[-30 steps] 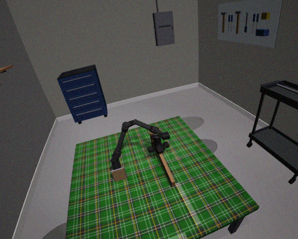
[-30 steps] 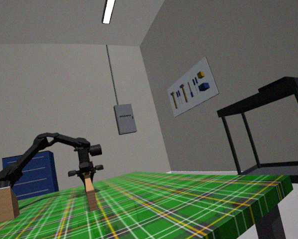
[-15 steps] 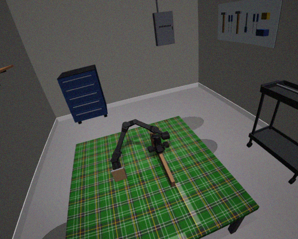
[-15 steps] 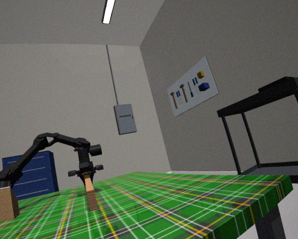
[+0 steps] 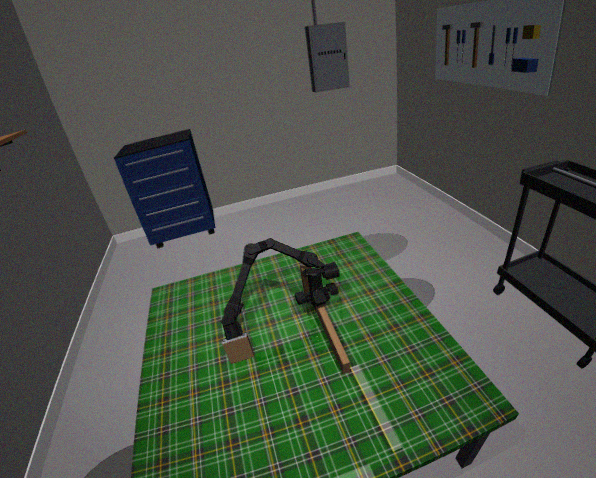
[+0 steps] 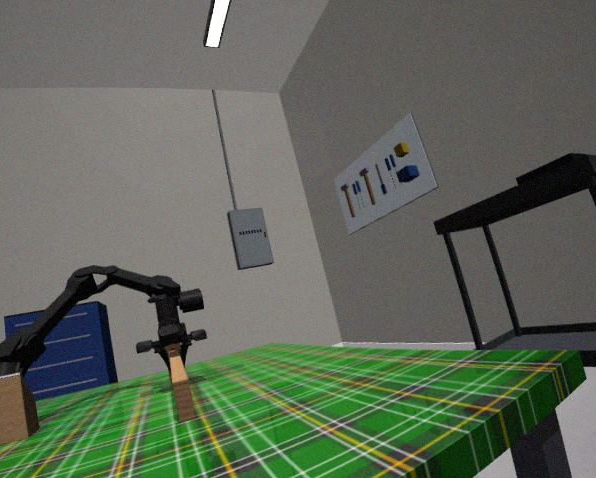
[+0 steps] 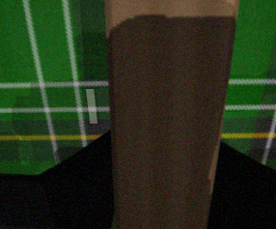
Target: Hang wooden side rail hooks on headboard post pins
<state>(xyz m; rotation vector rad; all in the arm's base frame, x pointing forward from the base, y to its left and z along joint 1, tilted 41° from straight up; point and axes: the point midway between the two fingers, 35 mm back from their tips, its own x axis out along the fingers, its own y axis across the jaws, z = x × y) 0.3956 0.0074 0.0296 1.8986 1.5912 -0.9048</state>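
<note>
Now: gripper tip 2 cm short of the headboard post, 13 cm to the right of it and 4 cm below it.
</note>
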